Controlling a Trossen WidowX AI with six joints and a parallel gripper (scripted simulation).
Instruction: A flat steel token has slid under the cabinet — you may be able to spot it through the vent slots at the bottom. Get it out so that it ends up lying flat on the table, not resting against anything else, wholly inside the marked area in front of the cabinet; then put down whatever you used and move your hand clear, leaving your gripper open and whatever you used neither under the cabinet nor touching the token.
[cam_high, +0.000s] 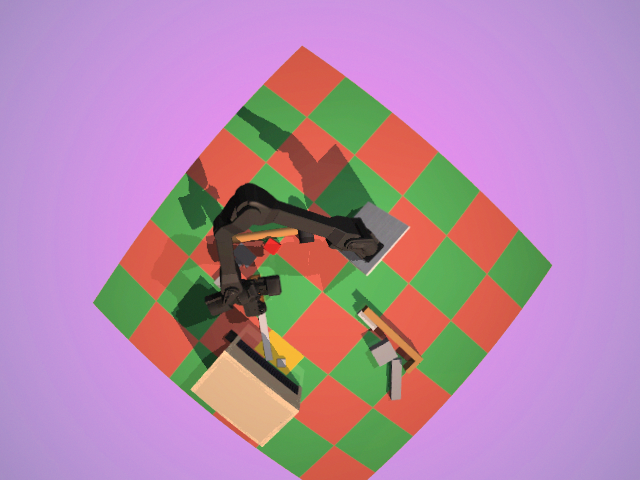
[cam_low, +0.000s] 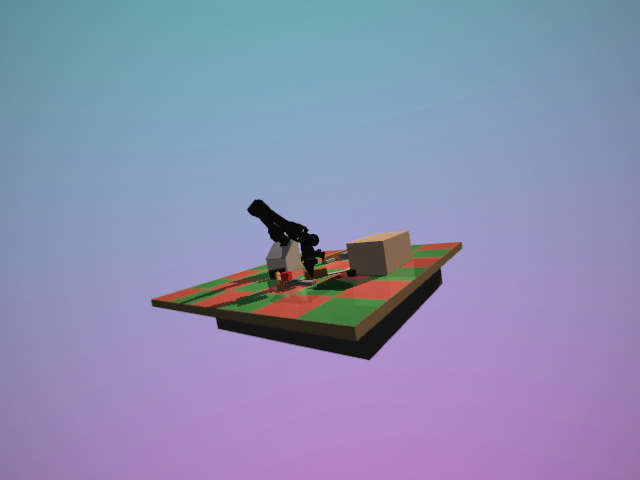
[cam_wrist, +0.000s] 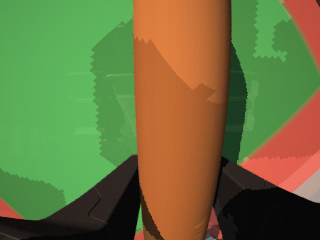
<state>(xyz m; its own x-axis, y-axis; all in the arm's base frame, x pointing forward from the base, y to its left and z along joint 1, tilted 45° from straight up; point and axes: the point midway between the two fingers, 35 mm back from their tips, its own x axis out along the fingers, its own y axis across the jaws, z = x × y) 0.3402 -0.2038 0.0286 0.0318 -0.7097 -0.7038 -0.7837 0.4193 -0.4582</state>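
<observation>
Right now my gripper tip is 360 mm to the right of the pale bar and 170 mm past it. Round my gripper tip: grey t-shaped tool (100 mm to the right); then grey token (250 mm to the left, 150 mm ahead); then red cube (130 mm behind, 50 mm to the right, 10 mm above).
</observation>
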